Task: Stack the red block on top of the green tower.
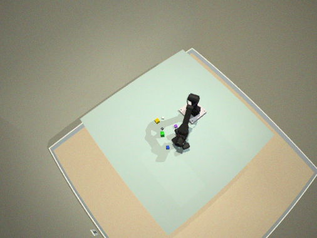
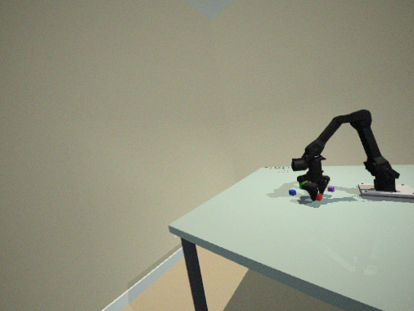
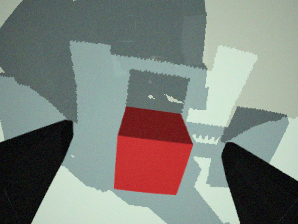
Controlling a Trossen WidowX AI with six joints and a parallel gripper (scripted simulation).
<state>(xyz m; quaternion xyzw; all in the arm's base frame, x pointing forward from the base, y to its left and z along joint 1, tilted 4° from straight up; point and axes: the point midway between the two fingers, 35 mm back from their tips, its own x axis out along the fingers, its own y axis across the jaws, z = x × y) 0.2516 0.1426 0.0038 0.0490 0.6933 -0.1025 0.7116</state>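
The red block lies 10 mm above my gripper tip. Also, from my gripper tip: purple cube 40 mm behind, 140 mm to the right; then small grey cube 70 mm ahead, 190 mm to the right; then blue cube 130 mm ahead, 20 mm to the right, 10 mm above.
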